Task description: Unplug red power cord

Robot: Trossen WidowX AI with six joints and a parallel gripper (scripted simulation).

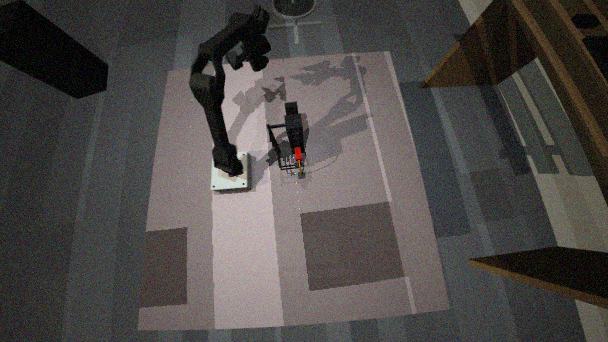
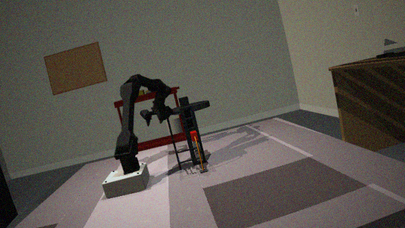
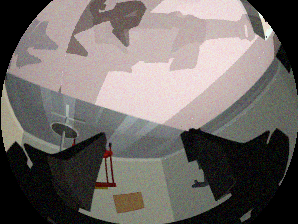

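My gripper tip is 120 mm short of the red plug, 470 mm to the left of it and 20 mm above it.
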